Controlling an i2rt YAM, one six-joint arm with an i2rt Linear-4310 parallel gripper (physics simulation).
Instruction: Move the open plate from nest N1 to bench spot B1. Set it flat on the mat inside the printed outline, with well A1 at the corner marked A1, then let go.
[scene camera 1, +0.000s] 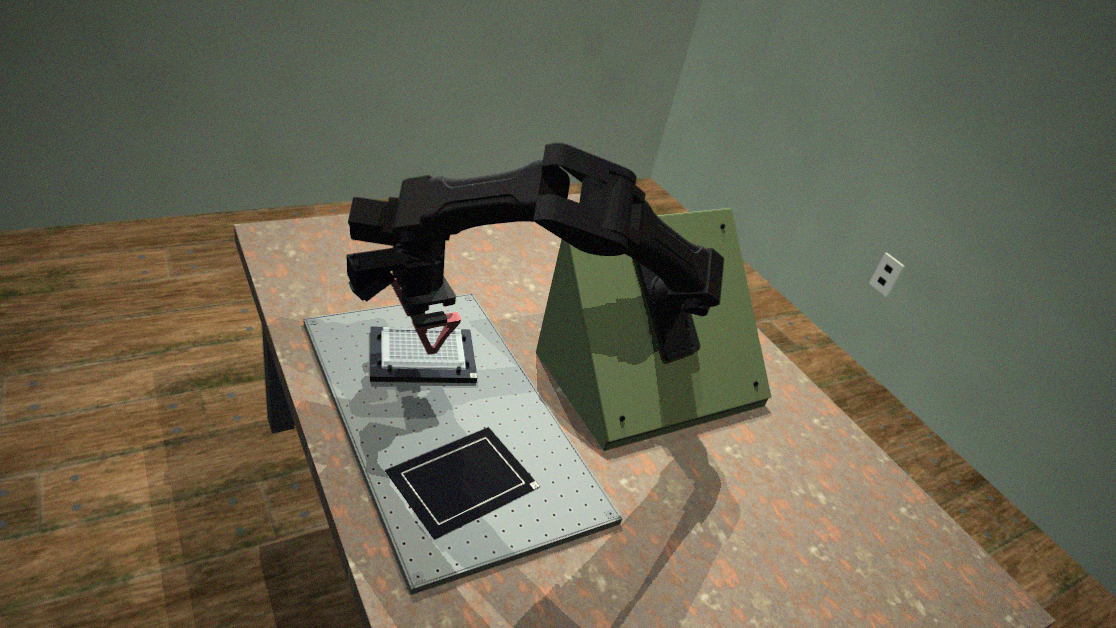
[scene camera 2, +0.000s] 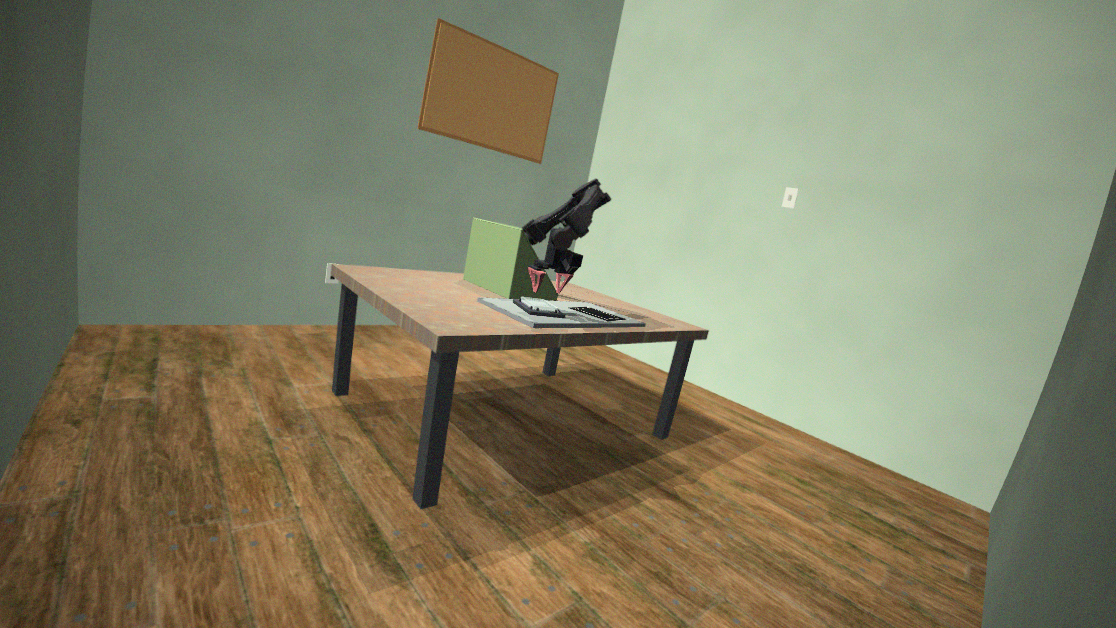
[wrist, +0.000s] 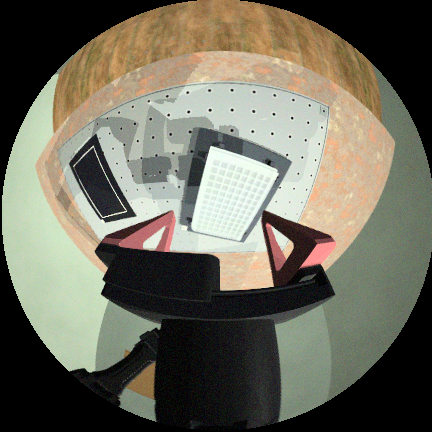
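Seen in the pictures: gripper, fingertip midpoint: (scene camera 1: 421, 334) (scene camera 2: 546, 292) (wrist: 217, 214); arm's base, link origin: (scene camera 1: 663, 295) (scene camera 2: 513, 249).
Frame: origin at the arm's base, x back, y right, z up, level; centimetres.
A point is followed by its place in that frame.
The white open plate (scene camera 1: 405, 351) {x -37.2, y 13.7, z -12.6 cm} (scene camera 2: 538, 303) {x -35.2, y 16.0, z -12.7 cm} (wrist: 232, 200) {x -34.5, y 14.8, z -12.6 cm} lies flat in the dark nest N1 (scene camera 1: 421, 378) {x -36.4, y 8.9, z -14.3 cm} (wrist: 196, 145) {x -41.5, y 11.0, z -14.0 cm}. The black mat of bench spot B1 (scene camera 1: 463, 480) {x -38.8, y -10.9, z -15.0 cm} (scene camera 2: 597, 313) {x -38.9, y -10.4, z -15.0 cm} (wrist: 100, 182) {x -39.2, y -8.4, z -15.0 cm}, with its pale printed outline, lies on the same board; a small white corner label (scene camera 1: 534, 485) {x -30.1, y -15.4, z -15.0 cm} shows in scene camera 1. The text on the label is too small to read. My gripper (scene camera 2: 547, 292) {x -35.0, y 13.1, z -9.1 cm} (wrist: 217, 214) {x -35.0, y 13.1, z -9.1 cm} is open and empty, its pink fingers wide apart above the plate. In scene camera 1 the near finger hides part of the plate.
The perforated grey board (scene camera 1: 561, 499) {x -27.7, y -18.9, z -15.2 cm} (scene camera 2: 507, 312) {x -35.5, y 28.5, z -15.6 cm} (wrist: 240, 95) {x -47.1, y 16.4, z -15.2 cm} bears the nest and the mat on the speckled table (scene camera 1: 780, 507) {x 3.1, y -32.5, z -16.5 cm} (scene camera 2: 390, 300) {x -19.5, y 58.6, z -16.5 cm} (wrist: 350, 135) {x -45.2, y 36.4, z -16.5 cm}. A green wedge-shaped stand (scene camera 1: 577, 351) {x -15.2, y -0.4, z -7.1 cm} (scene camera 2: 493, 257) {x -0.7, y 9.8, z -3.9 cm} carries the arm beside the board.
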